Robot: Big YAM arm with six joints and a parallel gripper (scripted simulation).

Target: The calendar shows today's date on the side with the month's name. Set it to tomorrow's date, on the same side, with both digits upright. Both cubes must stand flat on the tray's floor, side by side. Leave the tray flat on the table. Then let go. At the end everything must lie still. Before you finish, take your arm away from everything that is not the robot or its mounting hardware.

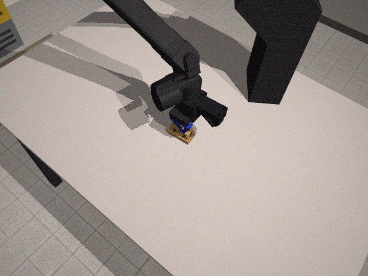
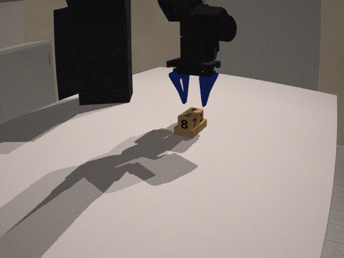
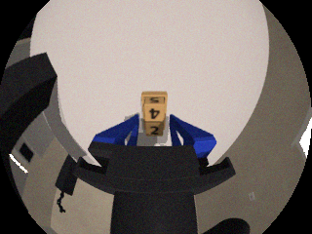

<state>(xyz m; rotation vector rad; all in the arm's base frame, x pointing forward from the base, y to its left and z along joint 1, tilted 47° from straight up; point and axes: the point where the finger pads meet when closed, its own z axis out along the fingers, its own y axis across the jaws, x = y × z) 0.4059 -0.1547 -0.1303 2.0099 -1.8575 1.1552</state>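
Right now my hand is 5 cm above the wooden tray and 2 cm to the left of it. Round my hand: wooden digit cube 4 cm to the right, 4 cm below.
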